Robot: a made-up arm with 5 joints.
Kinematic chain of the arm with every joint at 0, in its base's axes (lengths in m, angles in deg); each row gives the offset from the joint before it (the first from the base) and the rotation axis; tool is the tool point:
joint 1: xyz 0 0 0.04 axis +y
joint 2: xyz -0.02 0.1 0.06 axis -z
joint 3: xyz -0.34 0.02 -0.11 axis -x
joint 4: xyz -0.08 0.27 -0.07 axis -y
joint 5: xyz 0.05 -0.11 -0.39 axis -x
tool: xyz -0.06 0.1 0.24
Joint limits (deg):
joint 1: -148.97..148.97
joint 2: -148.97..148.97
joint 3: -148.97..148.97
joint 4: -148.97..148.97
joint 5: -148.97..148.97
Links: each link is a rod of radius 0.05 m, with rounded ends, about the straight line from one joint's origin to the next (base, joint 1, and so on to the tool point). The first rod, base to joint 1, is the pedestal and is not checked.
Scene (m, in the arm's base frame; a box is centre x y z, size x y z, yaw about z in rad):
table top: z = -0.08
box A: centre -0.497 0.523 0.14 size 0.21 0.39 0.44 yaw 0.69
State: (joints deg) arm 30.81 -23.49 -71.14 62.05 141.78
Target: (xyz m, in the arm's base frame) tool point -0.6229 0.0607 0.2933
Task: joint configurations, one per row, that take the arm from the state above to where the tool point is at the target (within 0.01 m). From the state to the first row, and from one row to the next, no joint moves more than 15 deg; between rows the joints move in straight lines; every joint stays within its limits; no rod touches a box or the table.
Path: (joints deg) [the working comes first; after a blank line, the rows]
Joints at the target: 25.31 -89.68 -69.41 37.03 140.90
Straight joint move there: touches box A.

1: 25.58 -34.88 -79.44 60.56 133.65
2: 20.34 -46.28 -87.74 59.07 125.51
3: 15.11 -57.67 -96.04 57.57 117.38
4: 9.88 -69.07 -104.33 56.08 109.25
5: 15.02 -75.94 -92.69 49.73 119.80
6: 20.17 -82.81 -81.05 43.38 130.35
7: 25.31 -89.68 -69.41 37.03 140.90

